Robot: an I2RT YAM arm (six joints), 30 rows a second.
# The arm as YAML. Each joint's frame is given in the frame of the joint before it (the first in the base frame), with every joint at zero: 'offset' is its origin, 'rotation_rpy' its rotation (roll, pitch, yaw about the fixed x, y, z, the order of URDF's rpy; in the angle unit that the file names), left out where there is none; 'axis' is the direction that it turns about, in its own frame. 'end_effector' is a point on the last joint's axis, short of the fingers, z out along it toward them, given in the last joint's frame.
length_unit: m
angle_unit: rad
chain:
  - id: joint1
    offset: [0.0, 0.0, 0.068]
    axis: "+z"
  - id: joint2
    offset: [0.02, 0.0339, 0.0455]
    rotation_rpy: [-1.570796, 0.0, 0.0]
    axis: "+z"
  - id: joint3
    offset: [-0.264, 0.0, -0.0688]
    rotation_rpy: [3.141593, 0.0, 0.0]
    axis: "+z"
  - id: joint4
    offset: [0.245, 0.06, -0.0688]
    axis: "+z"
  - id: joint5
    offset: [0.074, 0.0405, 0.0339]
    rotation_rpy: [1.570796, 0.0, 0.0]
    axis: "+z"
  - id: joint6
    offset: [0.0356, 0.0, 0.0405]
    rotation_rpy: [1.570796, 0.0, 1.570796]
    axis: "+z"
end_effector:
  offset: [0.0, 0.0, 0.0]
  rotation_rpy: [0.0, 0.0, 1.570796]
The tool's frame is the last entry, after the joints.
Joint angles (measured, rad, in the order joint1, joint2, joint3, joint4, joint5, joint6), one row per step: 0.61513 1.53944 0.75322 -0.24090 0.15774 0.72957; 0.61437 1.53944 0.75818 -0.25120 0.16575 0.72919; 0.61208 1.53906 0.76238 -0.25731 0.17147 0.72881; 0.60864 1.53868 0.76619 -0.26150 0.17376 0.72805; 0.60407 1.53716 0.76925 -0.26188 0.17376 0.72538; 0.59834 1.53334 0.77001 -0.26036 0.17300 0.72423; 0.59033 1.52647 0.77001 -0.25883 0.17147 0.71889; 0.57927 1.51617 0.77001 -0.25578 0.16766 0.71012; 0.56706 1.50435 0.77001 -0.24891 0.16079 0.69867; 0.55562 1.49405 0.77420 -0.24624 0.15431 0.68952; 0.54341 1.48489 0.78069 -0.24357 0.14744 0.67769; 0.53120 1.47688 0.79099 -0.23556 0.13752 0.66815; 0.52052 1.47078 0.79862 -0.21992 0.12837 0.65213; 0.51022 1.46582 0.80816 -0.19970 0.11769 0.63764; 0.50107 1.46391 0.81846 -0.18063 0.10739 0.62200; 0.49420 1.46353 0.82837 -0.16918 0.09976 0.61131; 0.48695 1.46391 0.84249 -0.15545 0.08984 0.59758; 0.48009 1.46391 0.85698 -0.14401 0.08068 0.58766; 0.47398 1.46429 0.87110 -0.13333 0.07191 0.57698
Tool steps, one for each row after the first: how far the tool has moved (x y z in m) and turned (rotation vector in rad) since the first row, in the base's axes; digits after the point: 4 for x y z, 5 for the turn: 0.0004 -0.0003 0.0008 -0.00888 0.00034 -0.00456; 0.0011 -0.0009 0.0017 -0.01397 -0.00128 -0.00947; 0.0021 -0.0015 0.0027 -0.01597 -0.00251 -0.01344; 0.0033 -0.0022 0.0039 -0.01492 -0.00632 -0.01579; 0.0043 -0.0035 0.0052 -0.01151 -0.01109 -0.02020; 0.0053 -0.0055 0.0071 -0.00846 -0.01806 -0.02299; 0.0068 -0.0081 0.0100 -0.00296 -0.02865 -0.02480; 0.0085 -0.0109 0.0135 0.00600 -0.04290 -0.02394; 0.0106 -0.0132 0.0175 0.01476 -0.05596 -0.02441; 0.0131 -0.0154 0.0220 0.02266 -0.07054 -0.02321; 0.0166 -0.0170 0.0276 0.03775 -0.09059 -0.02222; 0.0200 -0.0182 0.0325 0.04981 -0.11518 -0.01481; 0.0240 -0.0190 0.0381 0.06580 -0.14404 -0.00740; 0.0280 -0.0195 0.0431 0.07853 -0.17081 0.00192; 0.0312 -0.0198 0.0471 0.08736 -0.18954 0.00804; 0.0352 -0.0197 0.0524 0.09823 -0.21346 0.01756; 0.0390 -0.0198 0.0579 0.10968 -0.23581 0.02407; 0.0425 -0.0197 0.0631 0.11941 -0.25738 0.03172
